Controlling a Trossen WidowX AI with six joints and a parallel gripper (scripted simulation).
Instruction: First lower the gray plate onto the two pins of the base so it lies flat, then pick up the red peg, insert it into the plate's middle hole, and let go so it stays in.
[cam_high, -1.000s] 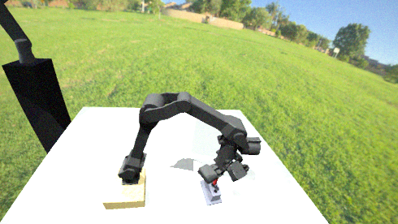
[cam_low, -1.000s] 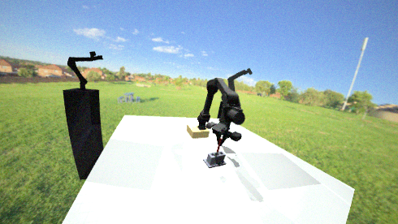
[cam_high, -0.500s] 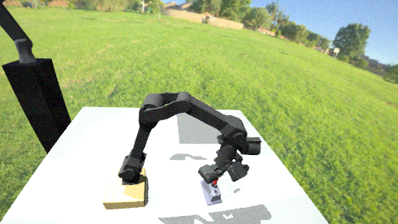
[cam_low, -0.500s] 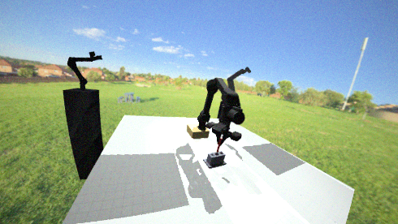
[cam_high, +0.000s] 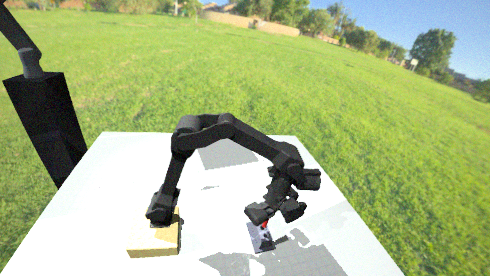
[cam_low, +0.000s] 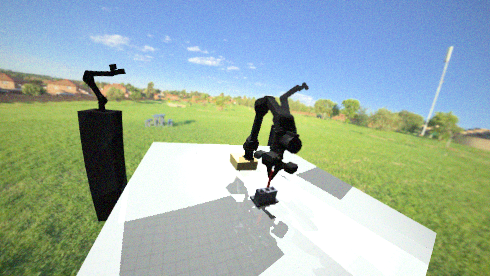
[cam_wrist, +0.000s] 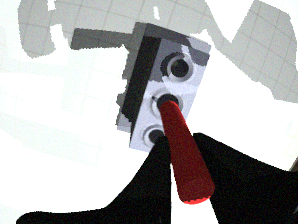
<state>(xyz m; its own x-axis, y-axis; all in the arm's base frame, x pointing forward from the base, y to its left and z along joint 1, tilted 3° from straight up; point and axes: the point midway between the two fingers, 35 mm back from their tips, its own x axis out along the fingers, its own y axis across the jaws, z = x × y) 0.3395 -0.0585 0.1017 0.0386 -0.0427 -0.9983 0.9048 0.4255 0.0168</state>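
My gripper tip is now 7 cm above the gray plate. Also, from my gripper tip: red peg right at my gripper tip; gray base 11 cm below.
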